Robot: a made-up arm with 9 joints.
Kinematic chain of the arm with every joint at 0, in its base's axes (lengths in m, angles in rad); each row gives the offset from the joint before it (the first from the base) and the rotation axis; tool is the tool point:
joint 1: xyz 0 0 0.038 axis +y
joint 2: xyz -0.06 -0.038 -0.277 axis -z
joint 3: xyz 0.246 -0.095 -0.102 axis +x
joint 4: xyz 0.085 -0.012 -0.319 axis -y
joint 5: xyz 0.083 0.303 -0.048 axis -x
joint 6: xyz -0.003 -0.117 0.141 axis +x
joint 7: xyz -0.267 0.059 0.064 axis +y
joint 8: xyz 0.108 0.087 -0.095 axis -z
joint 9: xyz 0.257 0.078 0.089 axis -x
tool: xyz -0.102 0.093 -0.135
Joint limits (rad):
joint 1: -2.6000..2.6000
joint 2: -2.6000..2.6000
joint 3: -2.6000..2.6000
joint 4: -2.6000..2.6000
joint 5: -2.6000..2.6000
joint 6: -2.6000..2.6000
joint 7: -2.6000..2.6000
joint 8: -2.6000..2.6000
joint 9: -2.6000..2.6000
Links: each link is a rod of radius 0.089 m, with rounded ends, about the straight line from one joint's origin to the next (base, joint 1, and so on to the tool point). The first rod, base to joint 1, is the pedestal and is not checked.
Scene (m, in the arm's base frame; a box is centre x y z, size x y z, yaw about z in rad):
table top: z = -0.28
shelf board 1: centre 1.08 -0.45 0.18 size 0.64 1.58 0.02 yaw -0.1
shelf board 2: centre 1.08 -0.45 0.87 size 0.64 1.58 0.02 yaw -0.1
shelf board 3: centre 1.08 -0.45 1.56 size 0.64 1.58 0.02 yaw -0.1
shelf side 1: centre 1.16 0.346 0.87 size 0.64 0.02 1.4 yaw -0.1
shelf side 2: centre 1 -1.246 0.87 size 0.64 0.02 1.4 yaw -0.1
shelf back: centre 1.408 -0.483 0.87 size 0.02 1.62 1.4 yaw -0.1
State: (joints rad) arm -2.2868 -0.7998 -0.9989 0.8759 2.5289 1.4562 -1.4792 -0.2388 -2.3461
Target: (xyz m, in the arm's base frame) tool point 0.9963 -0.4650 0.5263
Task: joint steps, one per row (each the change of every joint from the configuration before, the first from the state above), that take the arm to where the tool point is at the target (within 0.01 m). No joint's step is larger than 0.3 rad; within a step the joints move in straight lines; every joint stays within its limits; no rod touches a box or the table.
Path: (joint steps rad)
1: -0.1044 -0.1463 -0.1314 -0.0453 -0.0422 0.1127 0.2598 0.1192 -0.0846
2: -0.1044 -0.1463 -0.1315 -0.0454 -0.0422 0.1126 0.2599 0.1192 -0.0847
3: -0.1044 -0.1463 -0.1314 -0.0453 -0.0422 0.1127 0.2598 0.1192 -0.0846
4: 0.1001 0.1416 -0.0903 0.0218 -0.2838 0.1620 -0.2258 0.0033 0.0000
5: 0.1001 0.1417 -0.0904 0.0218 -0.2837 0.1620 -0.2258 0.0032 0.0000
6: 0.1001 0.1416 -0.0904 0.0219 -0.2837 0.1620 -0.2258 0.0033 0.0000
7: 0.1648 0.1096 0.0802 0.0442 0.1968 -0.1842 -0.0827 -0.0824 0.0308
8: 0.1647 0.1096 0.0802 0.0442 0.1968 -0.1843 -0.0826 -0.0824 0.0309

